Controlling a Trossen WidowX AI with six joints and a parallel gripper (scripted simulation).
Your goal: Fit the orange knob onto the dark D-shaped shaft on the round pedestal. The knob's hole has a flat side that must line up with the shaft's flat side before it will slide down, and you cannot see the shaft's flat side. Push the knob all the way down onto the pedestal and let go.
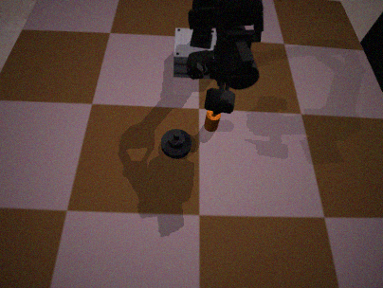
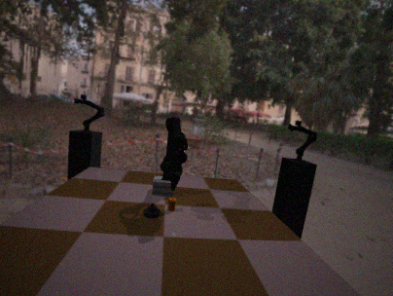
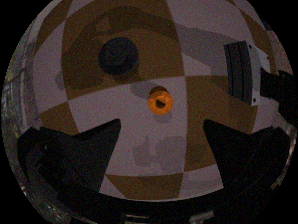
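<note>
My gripper tip is 100 mm above the orange knob. From my gripper tip the other things lie so: dark round pedestal: 100 mm below, 90 mm to the right, 80 mm ahead.
</note>
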